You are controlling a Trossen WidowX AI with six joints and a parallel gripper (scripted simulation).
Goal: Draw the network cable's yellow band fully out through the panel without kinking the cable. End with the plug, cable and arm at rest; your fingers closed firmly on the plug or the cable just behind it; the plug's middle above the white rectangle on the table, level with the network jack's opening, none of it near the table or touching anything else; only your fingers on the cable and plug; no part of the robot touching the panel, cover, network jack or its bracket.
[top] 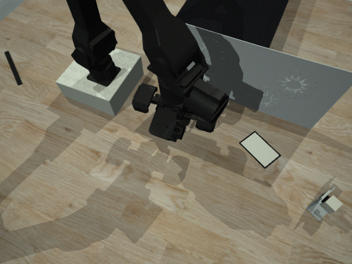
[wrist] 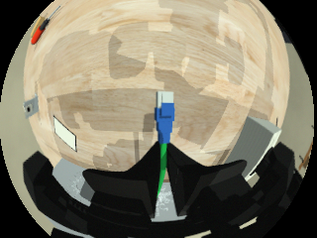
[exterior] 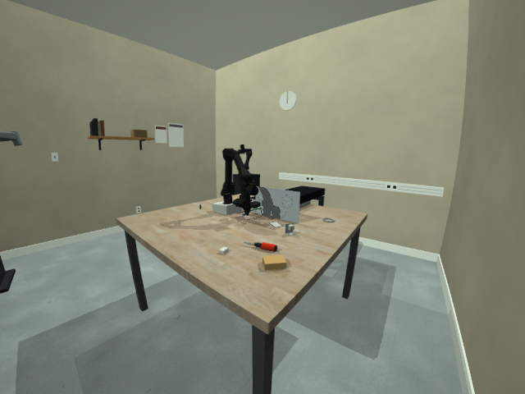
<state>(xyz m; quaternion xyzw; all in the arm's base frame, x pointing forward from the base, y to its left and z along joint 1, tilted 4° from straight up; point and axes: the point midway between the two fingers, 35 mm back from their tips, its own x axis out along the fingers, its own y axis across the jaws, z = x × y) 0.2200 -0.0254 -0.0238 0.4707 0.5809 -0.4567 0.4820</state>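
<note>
Now: the white rectangle 210 mm ahead of my hand, 40 mm to the left of it and 60 mm below it. The rest, counted from my hand: screwdriver (350 mm ahead, 270 mm to the right, 40 mm below); then small white block (270 mm ahead, 410 mm to the right, 50 mm below); then blue plug (30 mm to the right, 20 mm below).
</note>
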